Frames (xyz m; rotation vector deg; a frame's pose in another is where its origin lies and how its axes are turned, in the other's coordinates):
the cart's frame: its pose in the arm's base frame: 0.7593 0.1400 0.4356 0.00 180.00 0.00
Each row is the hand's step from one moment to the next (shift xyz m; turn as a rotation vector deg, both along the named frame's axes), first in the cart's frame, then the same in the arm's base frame.
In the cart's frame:
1: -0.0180 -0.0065 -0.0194 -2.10 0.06 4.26
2: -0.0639 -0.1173 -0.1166 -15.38 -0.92 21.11
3: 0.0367 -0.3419 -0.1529 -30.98 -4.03 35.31
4: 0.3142 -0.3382 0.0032 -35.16 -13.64 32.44
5: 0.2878 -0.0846 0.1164 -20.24 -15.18 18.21
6: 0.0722 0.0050 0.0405 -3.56 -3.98 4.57
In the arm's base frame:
1: 0.0180 -0.0065 0.0194 2.10 0.06 -4.26
2: 0.0639 -0.1173 0.1166 15.38 -0.92 -21.11
3: -0.0367 -0.3419 0.1529 30.98 -4.03 -35.31
4: -0.3142 -0.3382 -0.0032 35.16 -13.64 -32.44
5: -0.2878 -0.0846 -0.1164 20.24 -15.18 -18.21
6: -0.0722 0.0050 -0.0405 3.56 -3.98 -4.57

